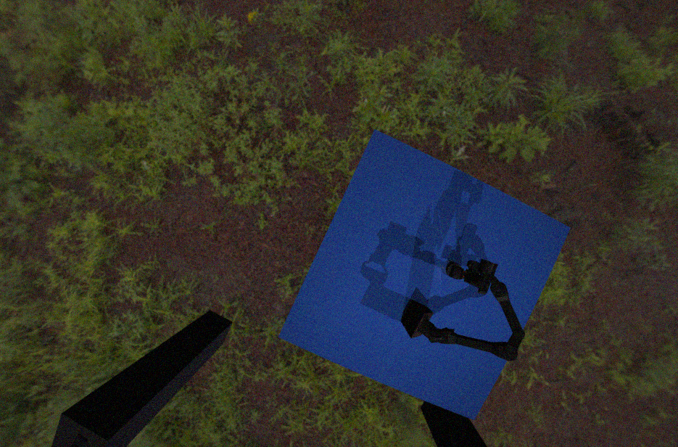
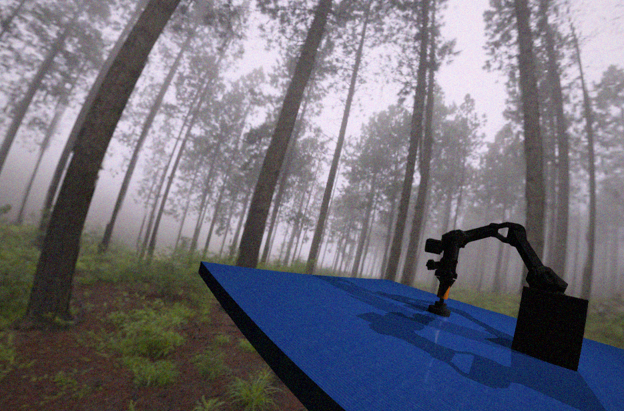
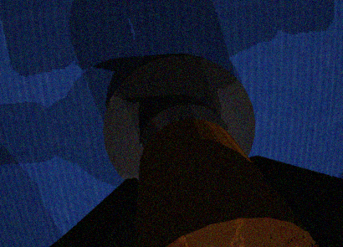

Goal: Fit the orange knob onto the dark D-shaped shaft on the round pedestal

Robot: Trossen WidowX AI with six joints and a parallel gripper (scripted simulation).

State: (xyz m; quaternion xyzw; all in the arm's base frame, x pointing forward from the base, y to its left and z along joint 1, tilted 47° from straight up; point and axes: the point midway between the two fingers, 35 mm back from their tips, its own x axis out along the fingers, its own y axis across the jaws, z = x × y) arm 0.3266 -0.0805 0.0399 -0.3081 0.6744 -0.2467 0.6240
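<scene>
My gripper tip is 20 mm below the orange knob. Also, from my gripper tip: dark round pedestal 40 mm below.
</scene>
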